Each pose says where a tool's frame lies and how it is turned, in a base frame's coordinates. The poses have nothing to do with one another.
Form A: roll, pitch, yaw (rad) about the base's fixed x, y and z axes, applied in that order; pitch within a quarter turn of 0, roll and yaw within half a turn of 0; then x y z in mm.
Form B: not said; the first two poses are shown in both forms.
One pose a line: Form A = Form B
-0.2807, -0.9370, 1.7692, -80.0, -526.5, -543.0 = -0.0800, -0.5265, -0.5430, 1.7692, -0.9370, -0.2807
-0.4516, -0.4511, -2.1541, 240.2, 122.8, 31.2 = 0.2402, 0.1228, 0.0312, -2.1541, -0.4511, -0.4516
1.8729, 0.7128, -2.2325, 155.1, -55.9, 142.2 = 0.1551, -0.0559, 0.1422, -2.2325, 0.7128, 1.8729
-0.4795, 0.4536, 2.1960, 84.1, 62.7, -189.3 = 0.0841, 0.0627, -0.1893, 2.1960, 0.4536, -0.4795
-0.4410, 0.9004, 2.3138, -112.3, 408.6, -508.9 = -0.1123, 0.4086, -0.5089, 2.3138, 0.9004, -0.4410
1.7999, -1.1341, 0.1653, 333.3, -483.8, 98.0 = 0.3333, -0.4838, 0.0980, 0.1653, -1.1341, 1.7999
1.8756, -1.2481, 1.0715, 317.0, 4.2, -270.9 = 0.3170, 0.0042, -0.2709, 1.0715, -1.2481, 1.8756
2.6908, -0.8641, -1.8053, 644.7, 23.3, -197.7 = 0.6447, 0.0233, -0.1977, -1.8053, -0.8641, 2.6908
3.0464, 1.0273, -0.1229, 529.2, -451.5, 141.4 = 0.5292, -0.4515, 0.1414, -0.1229, 1.0273, 3.0464
